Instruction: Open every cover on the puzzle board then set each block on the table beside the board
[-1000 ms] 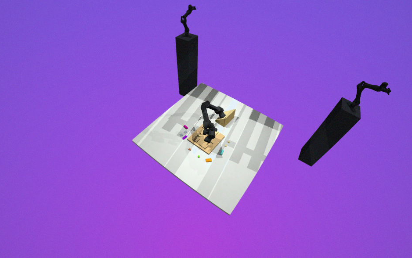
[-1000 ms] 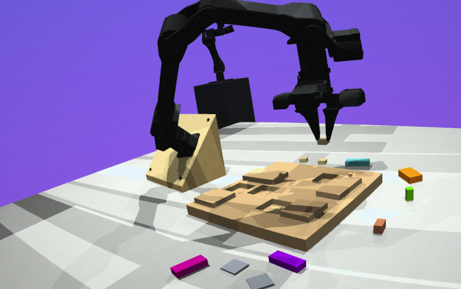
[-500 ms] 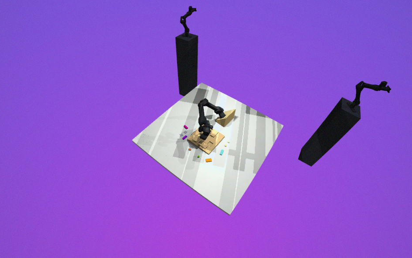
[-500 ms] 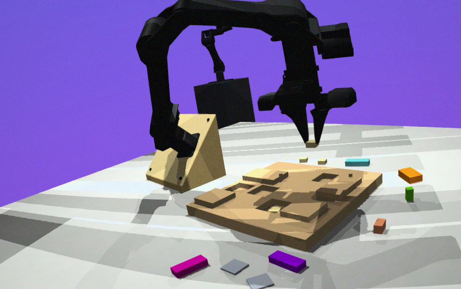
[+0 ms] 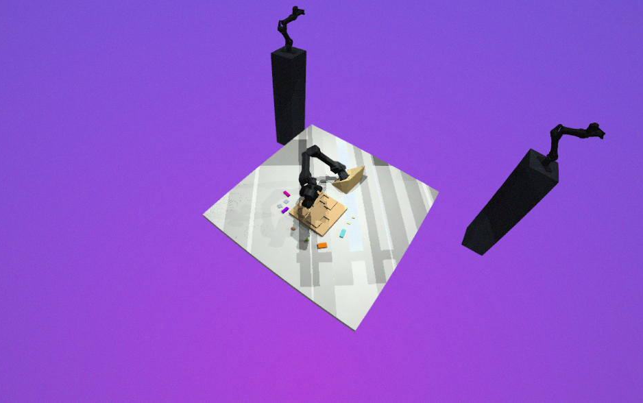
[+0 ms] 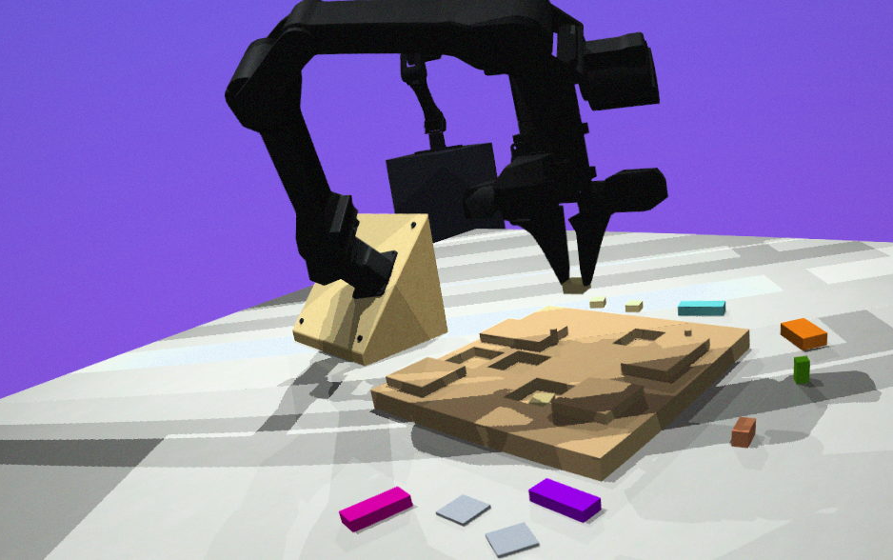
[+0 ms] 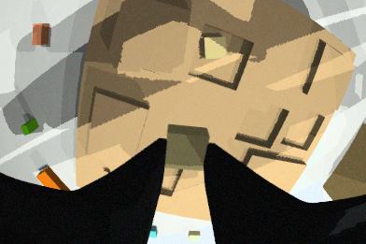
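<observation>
Right now my gripper tip is 50 mm past the tan puzzle board, 10 mm to the right of it and 100 mm above it. Round my gripper tip: cyan piece 20 mm ahead, 260 mm to the left, 110 mm below; then magenta piece 40 mm behind, 250 mm to the right, 110 mm below; then purple piece 90 mm ahead, 170 mm to the right, 110 mm below.
</observation>
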